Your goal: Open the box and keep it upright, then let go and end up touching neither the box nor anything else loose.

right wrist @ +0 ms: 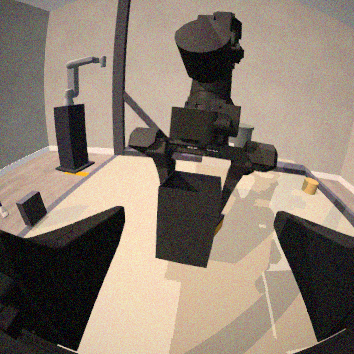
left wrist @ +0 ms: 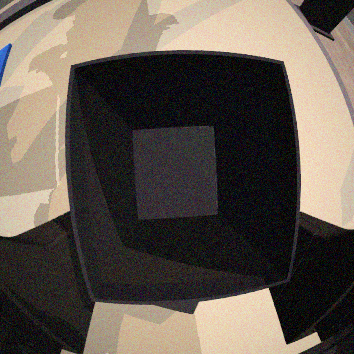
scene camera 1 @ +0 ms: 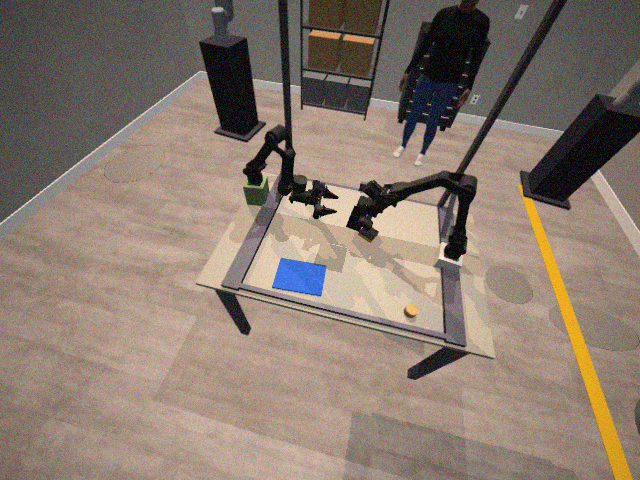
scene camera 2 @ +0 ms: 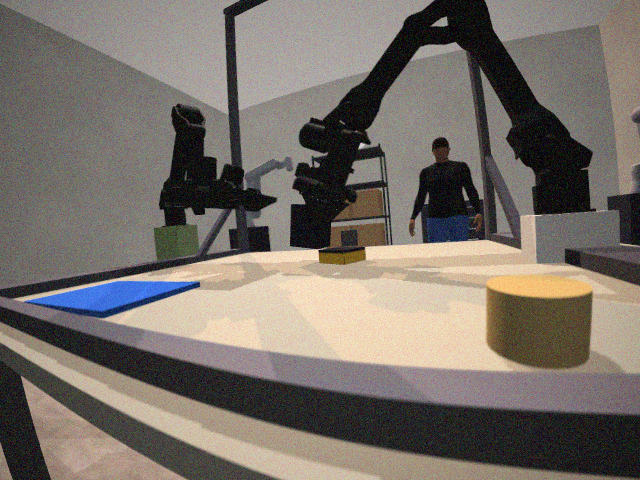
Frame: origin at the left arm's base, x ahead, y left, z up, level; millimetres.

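Seen in the pictures: left gripper, fingertip midpoint: (right wrist: 190, 214) (left wrist: 180, 198) (scene camera 2: 316, 227); right gripper, fingertip midpoint: (right wrist: 203, 217) (scene camera 1: 337, 204) (scene camera 2: 268, 197); left arm's base, origin of the base link: (scene camera 1: 451, 253) (scene camera 2: 562, 213); right arm's base, origin of the base link: (scene camera 1: 255, 181).
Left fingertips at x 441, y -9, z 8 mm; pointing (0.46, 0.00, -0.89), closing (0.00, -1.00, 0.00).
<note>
Pixels of each thing's top centre, then the offset from my left fingertips to it.
- tall dark box, middle of its top: (left wrist: 191, 150) (right wrist: 193, 179) (scene camera 2: 309, 203) (scene camera 1: 358, 211) dx +12, dy +1, dz +56 mm
- lid, middle of its top: (right wrist: 198, 217) (scene camera 2: 341, 248) (scene camera 1: 368, 231) dx -61, dy +6, dz -48 mm
- blue plate, middle of its top: (scene camera 2: 112, 291) (scene camera 1: 300, 275) dx +147, dy +354, dz -67 mm
- yellow cylinder, middle of its top: (scene camera 2: 535, 284) (right wrist: 311, 180) (scene camera 1: 412, 308) dx -329, dy +324, dz -40 mm
A tall dark box (scene camera 1: 355, 217) (scene camera 2: 310, 225) (right wrist: 187, 222) stands nearly upright with its open top toward my left wrist; the left wrist view looks down into the box (left wrist: 175, 172) to its floor. My left gripper (scene camera 1: 362, 210) (scene camera 2: 324, 200) (right wrist: 190, 214) is shut on the box's walls near its rim. Whether the box's bottom touches the table is hard to tell. A low yellow block with a black top, like a lid (scene camera 1: 369, 235) (scene camera 2: 342, 255) (right wrist: 218, 226), lies on the table close beside the box. My right gripper (scene camera 1: 337, 204) (scene camera 2: 273, 199) (right wrist: 203, 217) is open and empty, apart from the box.
A blue plate (scene camera 1: 299, 276) (scene camera 2: 113, 298) (left wrist: 4, 62) lies toward the front left of the table. A yellow cylinder (scene camera 1: 410, 310) (scene camera 2: 538, 325) (right wrist: 310, 186) stands at the front right. Green (scene camera 1: 256, 193) and white (scene camera 1: 448, 259) blocks bear the arms. Dark rails edge the table.
</note>
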